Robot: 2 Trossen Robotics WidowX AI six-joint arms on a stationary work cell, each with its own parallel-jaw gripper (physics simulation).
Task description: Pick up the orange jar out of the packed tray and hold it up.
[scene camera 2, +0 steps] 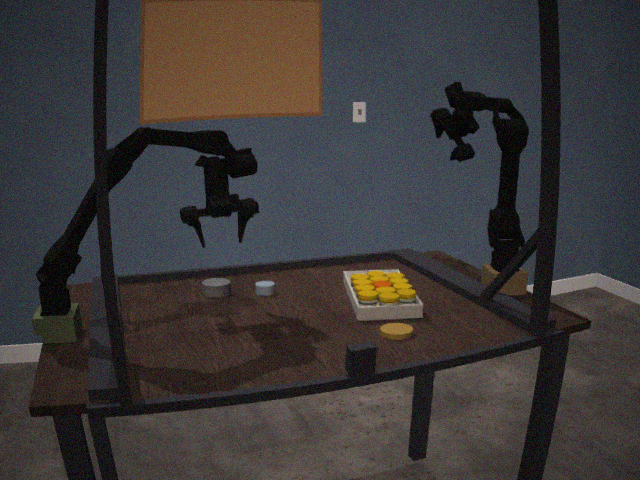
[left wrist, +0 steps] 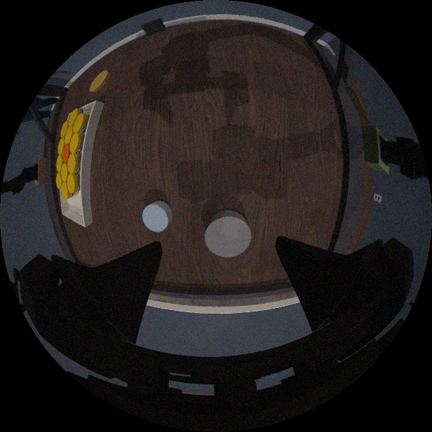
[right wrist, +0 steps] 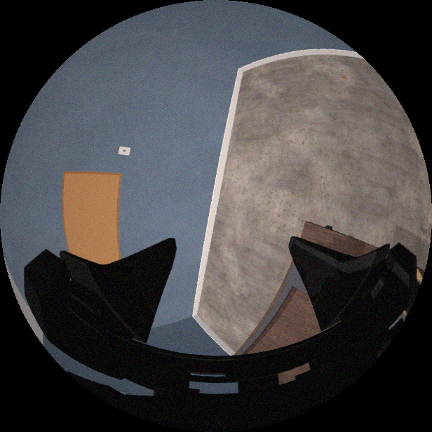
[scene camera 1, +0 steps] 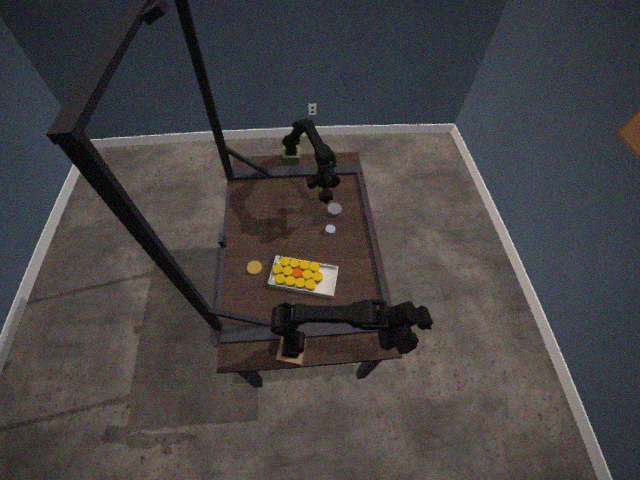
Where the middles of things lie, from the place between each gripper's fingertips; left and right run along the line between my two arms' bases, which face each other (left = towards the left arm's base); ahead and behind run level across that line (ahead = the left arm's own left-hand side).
I see the light blue disc [left wrist: 157,215] 63 cm to the left of my right hand, 33 cm below it and 23 cm behind it. Round my right hand: grey disc [left wrist: 227,234]: 76 cm to the left, 32 cm below, 20 cm behind.
My left hand is 120 mm above the grey disc, 60 mm short of it and 10 mm to the right of it. The rest, counted from my left hand: light blue disc 130 mm below, 110 mm to the right, 30 mm ahead.
